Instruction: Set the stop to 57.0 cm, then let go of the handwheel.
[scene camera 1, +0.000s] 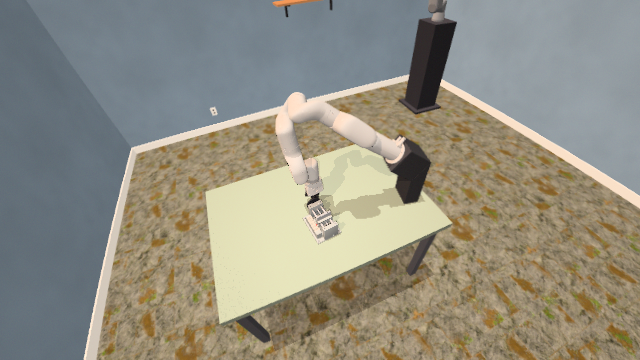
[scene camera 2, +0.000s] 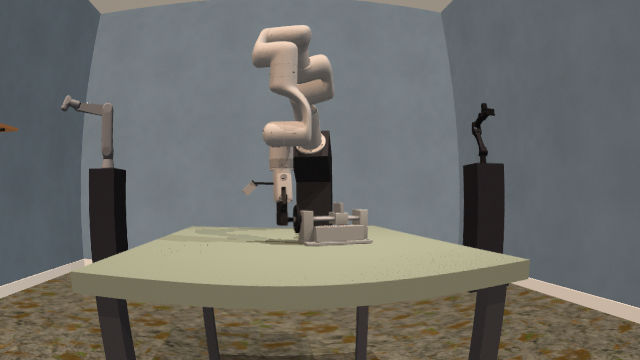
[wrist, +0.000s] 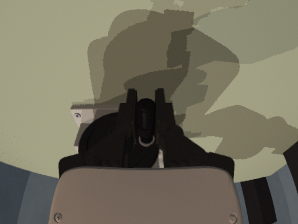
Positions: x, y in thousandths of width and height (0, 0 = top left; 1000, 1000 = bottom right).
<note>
In view: my gripper (scene camera 2: 441, 626) and a black handwheel (wrist: 327, 583).
My gripper shows as well in the wrist view (wrist: 492, 449).
</note>
